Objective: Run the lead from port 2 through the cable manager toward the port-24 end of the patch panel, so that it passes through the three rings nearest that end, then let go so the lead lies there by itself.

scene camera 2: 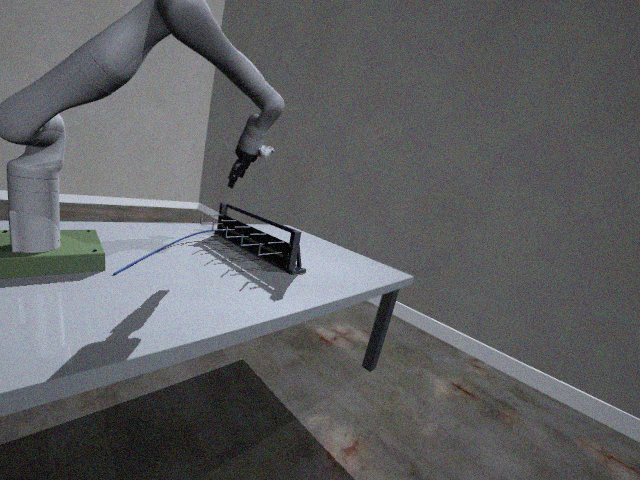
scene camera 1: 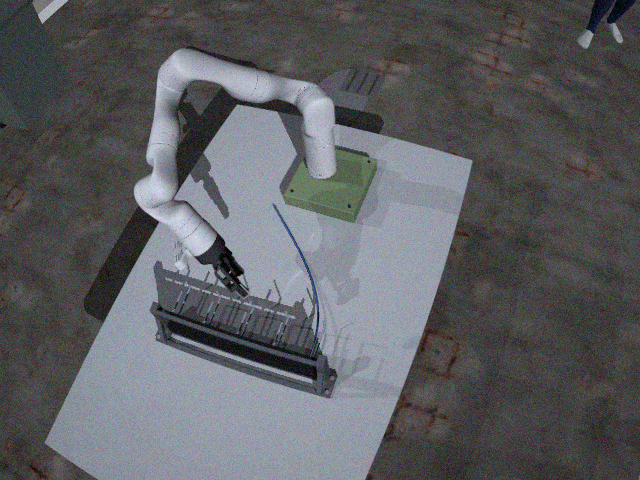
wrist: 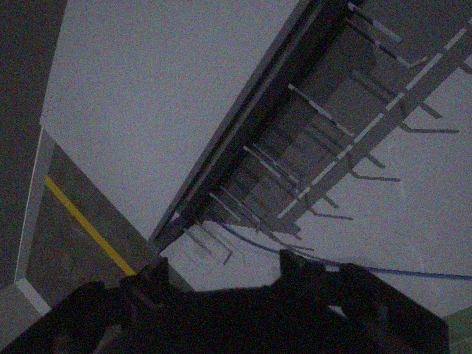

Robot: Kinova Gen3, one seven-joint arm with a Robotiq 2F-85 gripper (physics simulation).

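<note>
The dark patch panel [scene camera 1: 242,351] [scene camera 2: 261,220] [wrist: 241,116] stands on the white table [scene camera 1: 413,238] [scene camera 2: 223,295], with the thin rings of the cable manager [scene camera 1: 270,311] [scene camera 2: 247,235] [wrist: 319,109] sticking out behind it. The blue lead [scene camera 1: 301,257] [scene camera 2: 161,250] [wrist: 256,244] is plugged in at the panel's right end in scene camera 1 and curves away over the table toward the green block. Its free end [scene camera 1: 273,205] lies loose. My gripper [scene camera 1: 239,283] [scene camera 2: 232,183] [wrist: 225,266] is open and empty. It hangs above the left-middle part of the manager, clear of the lead.
My arm stands on a green block [scene camera 1: 347,190] [scene camera 2: 90,250] at the back of the table. The wrist view shows the table's edge and a yellow line [wrist: 94,232] on the floor beyond it.
</note>
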